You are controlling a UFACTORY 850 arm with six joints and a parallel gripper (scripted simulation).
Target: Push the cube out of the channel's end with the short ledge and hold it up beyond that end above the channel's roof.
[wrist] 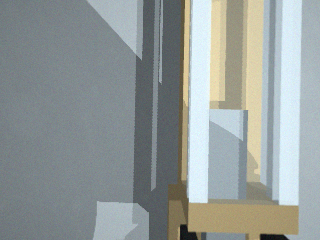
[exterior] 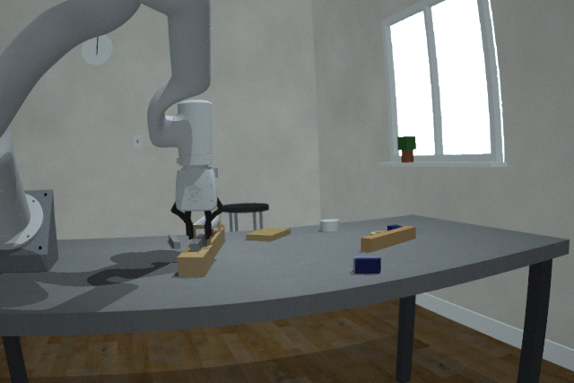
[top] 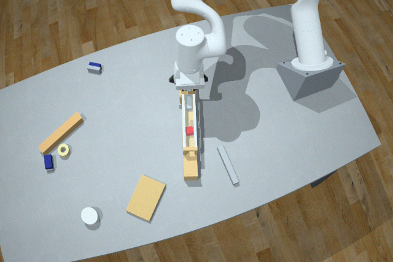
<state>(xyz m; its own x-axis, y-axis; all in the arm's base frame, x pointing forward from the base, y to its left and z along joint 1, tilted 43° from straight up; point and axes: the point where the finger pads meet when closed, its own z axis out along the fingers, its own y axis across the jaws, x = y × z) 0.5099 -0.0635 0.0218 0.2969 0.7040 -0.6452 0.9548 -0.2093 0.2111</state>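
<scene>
Now: hand 30 cm to the right of the pale grey bar, 7 cm above it and 4 cm past it. From my hand the other things lie so: channel (12 cm to the left, 4 cm ahead, 3 cm below); then flat wooden board (33 cm to the left, 27 cm ahead, 7 cm below); then red cube (15 cm to the left, 5 cm ahead, 3 cm below).
</scene>
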